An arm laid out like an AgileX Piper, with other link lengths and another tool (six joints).
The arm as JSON. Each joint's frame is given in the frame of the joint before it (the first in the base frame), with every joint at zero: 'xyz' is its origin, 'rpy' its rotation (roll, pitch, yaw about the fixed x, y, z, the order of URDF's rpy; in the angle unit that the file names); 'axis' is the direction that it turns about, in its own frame. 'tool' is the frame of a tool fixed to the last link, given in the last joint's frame.
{
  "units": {
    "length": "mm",
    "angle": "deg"
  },
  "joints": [
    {
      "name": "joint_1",
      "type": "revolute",
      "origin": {
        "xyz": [
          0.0,
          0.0,
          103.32
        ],
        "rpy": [
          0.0,
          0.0,
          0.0
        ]
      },
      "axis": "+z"
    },
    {
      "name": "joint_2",
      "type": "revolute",
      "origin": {
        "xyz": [
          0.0,
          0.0,
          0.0
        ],
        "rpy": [
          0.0,
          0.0,
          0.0
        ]
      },
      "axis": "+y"
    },
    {
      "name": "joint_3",
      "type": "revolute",
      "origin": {
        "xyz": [
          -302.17,
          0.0,
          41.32
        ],
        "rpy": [
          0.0,
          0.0,
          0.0
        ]
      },
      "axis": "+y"
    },
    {
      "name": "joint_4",
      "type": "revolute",
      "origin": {
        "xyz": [
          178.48,
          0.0,
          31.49
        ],
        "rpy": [
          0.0,
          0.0,
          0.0
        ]
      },
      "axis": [
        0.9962,
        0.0,
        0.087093
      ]
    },
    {
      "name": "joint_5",
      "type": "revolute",
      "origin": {
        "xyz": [
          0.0,
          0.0,
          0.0
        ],
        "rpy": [
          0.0,
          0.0,
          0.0
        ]
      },
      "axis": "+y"
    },
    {
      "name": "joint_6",
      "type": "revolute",
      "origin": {
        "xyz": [
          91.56,
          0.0,
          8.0
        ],
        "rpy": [
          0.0,
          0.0,
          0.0
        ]
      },
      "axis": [
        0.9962,
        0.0,
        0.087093
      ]
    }
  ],
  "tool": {
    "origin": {
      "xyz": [
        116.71,
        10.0,
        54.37
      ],
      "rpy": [
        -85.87,
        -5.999,
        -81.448
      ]
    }
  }
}
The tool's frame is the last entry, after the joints.
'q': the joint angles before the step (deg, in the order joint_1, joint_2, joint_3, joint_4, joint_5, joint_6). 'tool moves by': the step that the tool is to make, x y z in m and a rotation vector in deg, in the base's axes. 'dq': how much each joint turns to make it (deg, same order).
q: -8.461 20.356 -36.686 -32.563 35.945 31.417
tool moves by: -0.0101 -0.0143 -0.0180 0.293 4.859 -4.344
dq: -0.012 -0.653 -0.067 -2.163 6.779 0.212
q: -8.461 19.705 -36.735 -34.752 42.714 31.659
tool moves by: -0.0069 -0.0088 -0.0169 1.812 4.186 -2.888
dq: -0.028 0.007 -0.078 0.026 5.442 -0.016
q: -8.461 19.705 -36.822 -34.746 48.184 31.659
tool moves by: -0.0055 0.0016 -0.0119 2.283 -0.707 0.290
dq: 0.670 -2.336 1.804 1.203 0.829 1.263
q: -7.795 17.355 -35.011 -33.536 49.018 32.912
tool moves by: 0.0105 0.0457 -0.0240 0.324 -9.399 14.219
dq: 2.329 -9.401 12.600 9.422 -16.053 -4.976
